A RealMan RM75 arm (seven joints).
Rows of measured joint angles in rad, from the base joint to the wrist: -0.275 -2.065 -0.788 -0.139 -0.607 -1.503 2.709; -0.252 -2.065 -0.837 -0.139 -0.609 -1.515 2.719; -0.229 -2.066 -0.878 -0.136 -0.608 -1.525 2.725; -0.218 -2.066 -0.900 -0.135 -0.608 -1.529 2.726; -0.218 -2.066 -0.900 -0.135 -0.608 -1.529 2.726; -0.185 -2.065 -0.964 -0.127 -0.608 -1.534 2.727; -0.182 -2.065 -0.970 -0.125 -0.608 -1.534 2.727; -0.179 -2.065 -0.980 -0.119 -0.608 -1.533 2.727; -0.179 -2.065 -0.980 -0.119 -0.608 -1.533 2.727; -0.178 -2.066 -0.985 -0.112 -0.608 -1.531 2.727; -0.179 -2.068 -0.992 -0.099 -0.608 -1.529 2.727
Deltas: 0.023 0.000 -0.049 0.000 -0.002 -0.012 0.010; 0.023 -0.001 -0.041 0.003 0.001 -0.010 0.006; 0.011 0.000 -0.022 0.001 0.000 -0.004 0.001; 0.000 0.000 0.000 0.000 0.000 0.000 0.000; 0.033 0.001 -0.064 0.008 0.000 -0.005 0.001; 0.003 0.000 -0.006 0.002 0.000 0.000 0.000; 0.003 0.000 -0.010 0.006 0.000 0.001 0.000; 0.000 0.000 0.000 0.000 0.000 0.000 0.000; 0.001 -0.001 -0.005 0.007 0.000 0.002 0.000; -0.001 -0.002 -0.007 0.013 0.000 0.002 0.000
